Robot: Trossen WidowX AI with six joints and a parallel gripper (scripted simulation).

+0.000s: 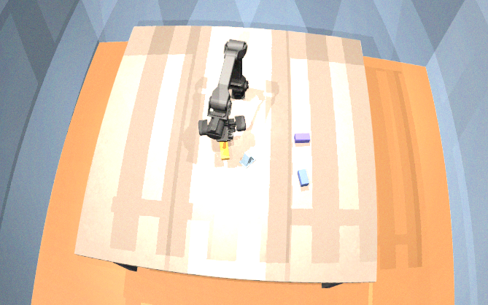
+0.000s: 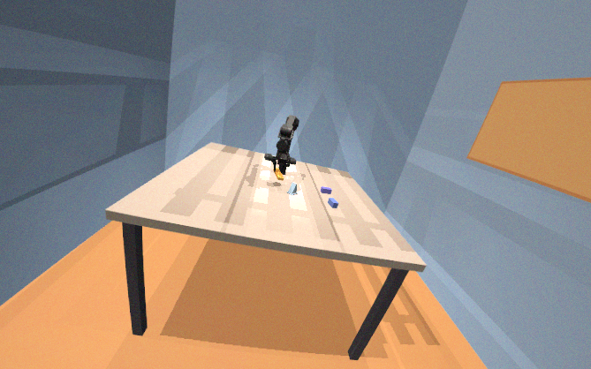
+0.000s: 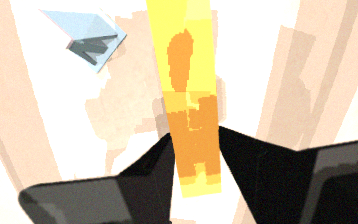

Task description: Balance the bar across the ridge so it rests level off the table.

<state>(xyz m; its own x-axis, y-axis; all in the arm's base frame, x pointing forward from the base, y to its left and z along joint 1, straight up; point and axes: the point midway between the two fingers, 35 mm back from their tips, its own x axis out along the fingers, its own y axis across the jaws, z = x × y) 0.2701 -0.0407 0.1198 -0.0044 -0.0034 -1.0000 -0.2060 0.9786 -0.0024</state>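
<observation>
My gripper tip is 3 cm short of the bar and 1 cm to the right of it.
</observation>
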